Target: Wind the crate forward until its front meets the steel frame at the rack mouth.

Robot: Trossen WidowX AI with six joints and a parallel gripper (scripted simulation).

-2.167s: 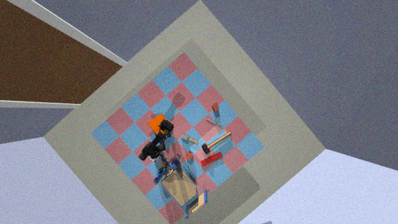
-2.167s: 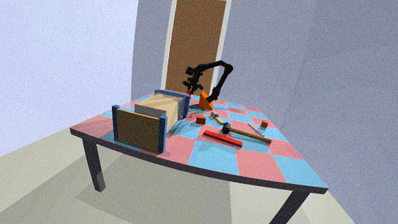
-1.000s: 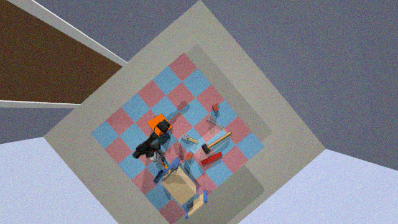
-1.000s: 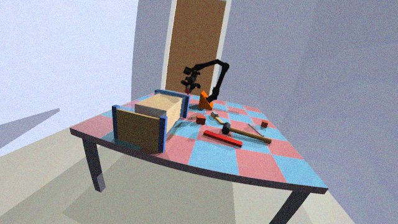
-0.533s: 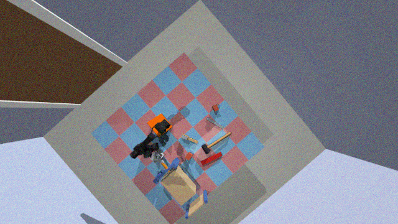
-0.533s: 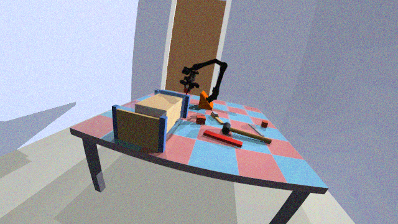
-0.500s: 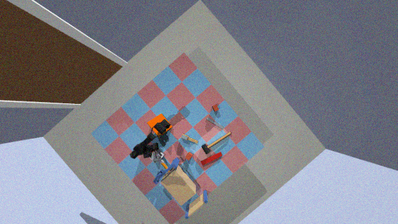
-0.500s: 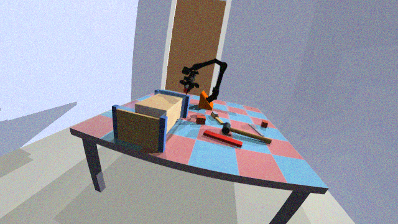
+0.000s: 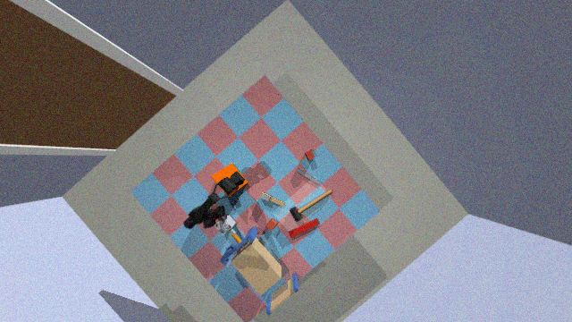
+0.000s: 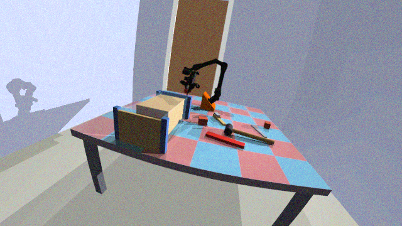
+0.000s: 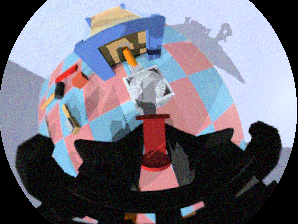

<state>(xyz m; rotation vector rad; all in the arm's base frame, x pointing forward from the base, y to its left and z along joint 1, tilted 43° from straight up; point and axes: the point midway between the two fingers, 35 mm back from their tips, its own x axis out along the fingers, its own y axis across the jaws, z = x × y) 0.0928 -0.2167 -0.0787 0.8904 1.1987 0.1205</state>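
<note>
Right now my gripper tip is 24 cm short of the blue steel frame, 2 cm to the left of it and 2 cm above it. Also, from my gripper tip: winch: 10 cm below, 7 cm ahead, 4 cm to the right; dark red knob: 1 cm to the left, 1 cm behind; brush: 33 cm to the left, 15 cm ahead, 11 cm below.
</note>
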